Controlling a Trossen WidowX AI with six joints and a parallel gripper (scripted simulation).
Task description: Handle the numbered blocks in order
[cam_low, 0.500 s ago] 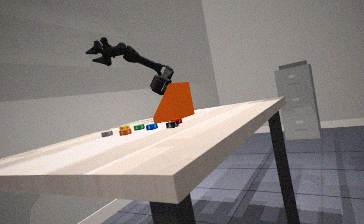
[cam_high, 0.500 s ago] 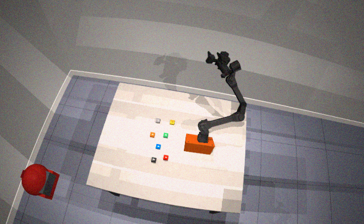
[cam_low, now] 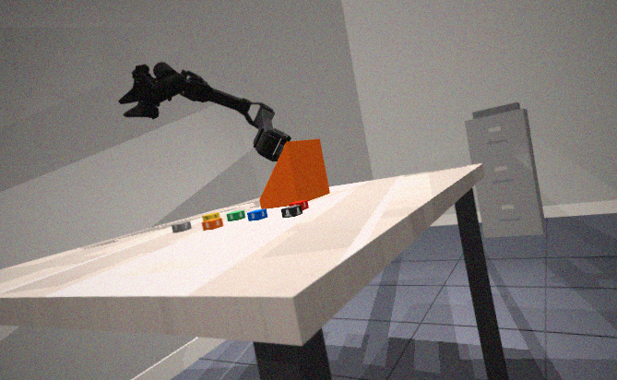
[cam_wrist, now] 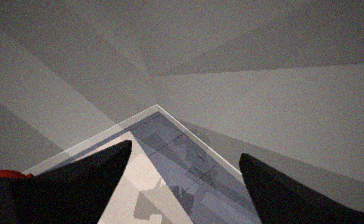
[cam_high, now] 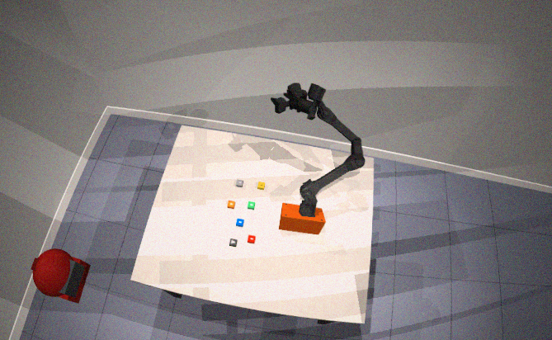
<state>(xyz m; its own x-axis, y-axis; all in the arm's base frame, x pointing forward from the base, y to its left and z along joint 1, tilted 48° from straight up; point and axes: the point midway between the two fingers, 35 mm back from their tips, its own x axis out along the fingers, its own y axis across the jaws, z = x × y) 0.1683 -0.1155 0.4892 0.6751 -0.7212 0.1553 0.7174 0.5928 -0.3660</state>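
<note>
Now: the green block 9 cm ahead of my gripper tip, 38 cm to the left of it and 36 cm below it. The rest, counted from my gripper tip: yellow block: 5 cm ahead, 27 cm to the left, 36 cm below; orange block: 19 cm ahead, 39 cm to the left, 36 cm below; grey block: 16 cm ahead, 27 cm to the left, 36 cm below.
</note>
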